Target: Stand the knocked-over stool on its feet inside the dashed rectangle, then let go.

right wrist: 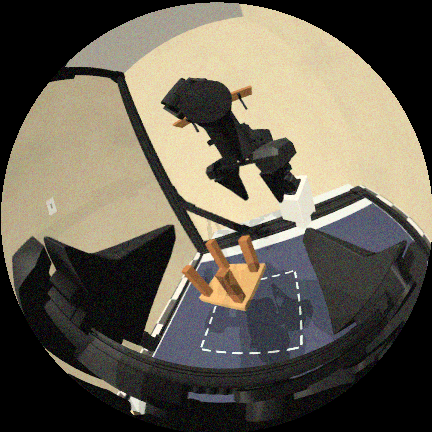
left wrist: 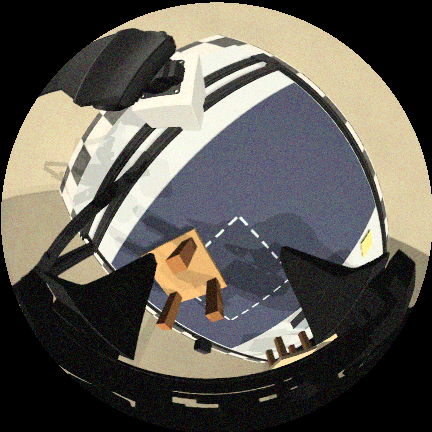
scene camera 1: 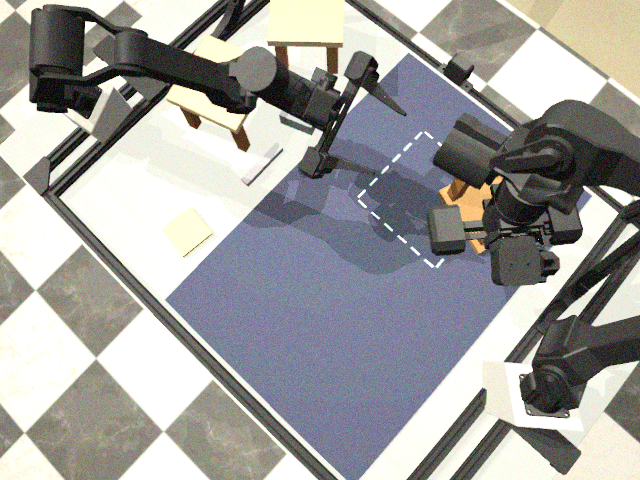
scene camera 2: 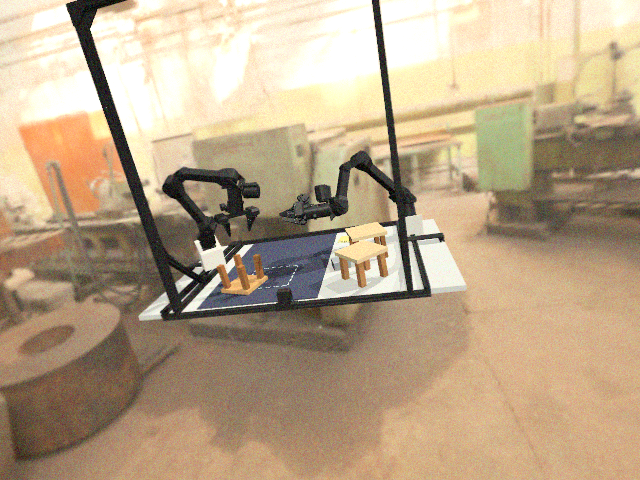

Scene:
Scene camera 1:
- left gripper: 486,246
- right gripper: 390,144
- orange wooden stool: 469,199
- pale yellow pad: 187,231, on the table

